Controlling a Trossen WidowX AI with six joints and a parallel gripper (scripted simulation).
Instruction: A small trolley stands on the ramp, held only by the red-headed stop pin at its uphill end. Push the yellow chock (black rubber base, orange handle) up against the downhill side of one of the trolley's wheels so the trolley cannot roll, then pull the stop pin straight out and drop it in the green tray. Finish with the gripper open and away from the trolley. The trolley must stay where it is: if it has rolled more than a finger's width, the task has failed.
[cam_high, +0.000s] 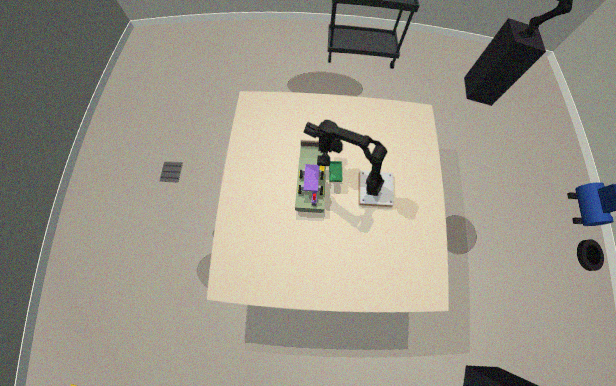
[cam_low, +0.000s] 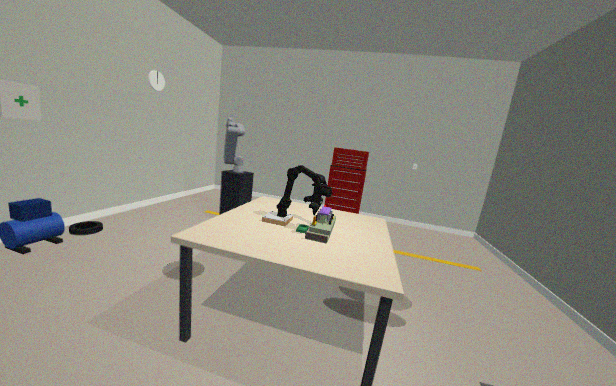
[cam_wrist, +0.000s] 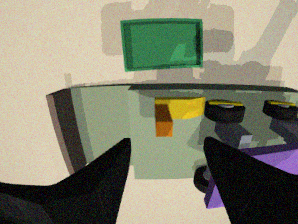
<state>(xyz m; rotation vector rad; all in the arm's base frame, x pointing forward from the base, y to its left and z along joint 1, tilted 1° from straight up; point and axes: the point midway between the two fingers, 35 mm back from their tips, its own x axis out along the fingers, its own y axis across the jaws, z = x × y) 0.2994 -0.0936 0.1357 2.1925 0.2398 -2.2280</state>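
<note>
My gripper tip is now 230 mm to the right of the red-headed stop pin, 20 mm above it and 10 mm short of it. The rest, counted from my gripper tip: yellow chock 60 mm below, 30 mm to the left; then purple trolley 130 mm to the left, 40 mm below, 40 mm ahead; then green tray 150 mm below, 80 mm behind, 10 mm to the left.
</note>
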